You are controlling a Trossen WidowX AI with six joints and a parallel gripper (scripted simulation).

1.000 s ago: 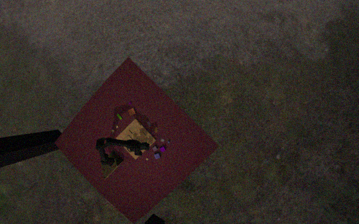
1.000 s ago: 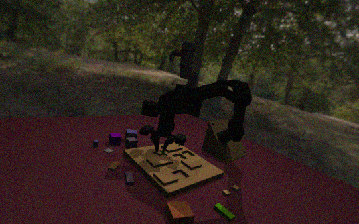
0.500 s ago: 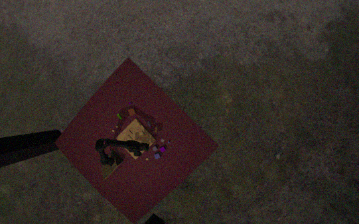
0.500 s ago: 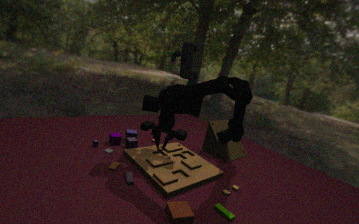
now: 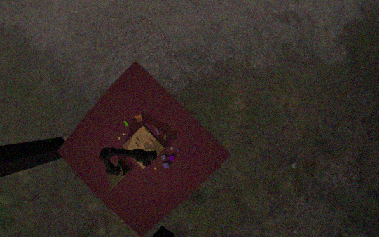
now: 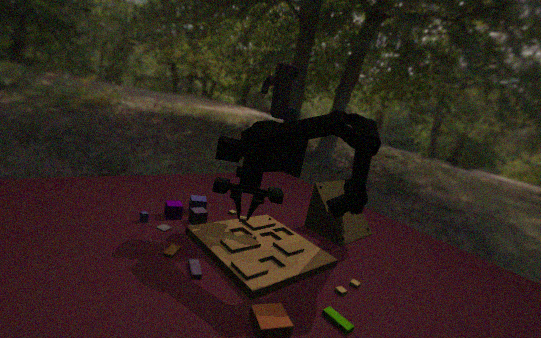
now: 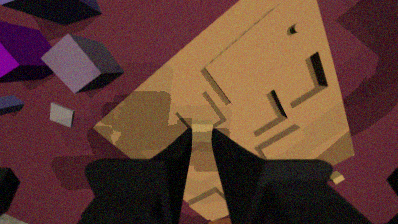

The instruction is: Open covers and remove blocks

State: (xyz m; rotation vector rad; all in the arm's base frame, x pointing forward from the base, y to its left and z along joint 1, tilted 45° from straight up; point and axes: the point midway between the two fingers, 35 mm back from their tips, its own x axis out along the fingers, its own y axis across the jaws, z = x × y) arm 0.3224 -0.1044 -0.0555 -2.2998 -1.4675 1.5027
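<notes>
The dark block is 50 mm ahead of my gripper tip, 130 mm to the right of it and 40 mm below it. Round my gripper tip: magenta cube: 90 mm ahead, 200 mm to the right, 40 mm below; then flat orange tile: 190 mm ahead, 30 mm to the right, 60 mm below; then grey bar: 190 mm ahead, 60 mm to the left, 60 mm below.
</notes>
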